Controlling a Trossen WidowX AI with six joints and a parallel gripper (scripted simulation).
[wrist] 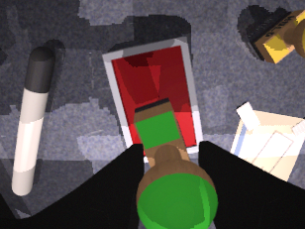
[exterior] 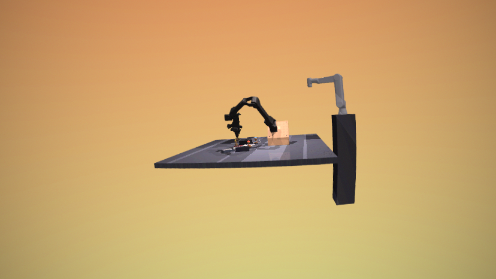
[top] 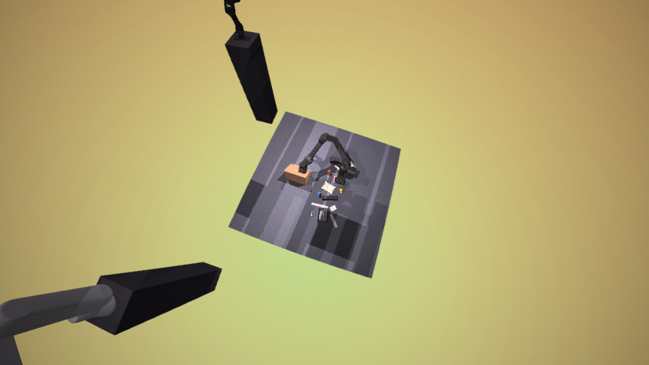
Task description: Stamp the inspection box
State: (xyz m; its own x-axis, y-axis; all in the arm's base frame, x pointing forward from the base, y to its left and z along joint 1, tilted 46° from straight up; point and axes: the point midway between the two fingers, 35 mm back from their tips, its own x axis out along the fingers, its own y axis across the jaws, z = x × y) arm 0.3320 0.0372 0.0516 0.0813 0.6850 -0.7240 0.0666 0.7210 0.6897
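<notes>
Right now the cream card is 100 mm below my gripper tip, 90 mm to the right of it and 80 mm behind it. Also, from my gripper tip: red stamp 110 mm behind, 70 mm below, 50 mm to the left; then green-topped stamp 10 mm below; then dark flat slab 190 mm to the right, 80 mm below, 40 mm behind.
</notes>
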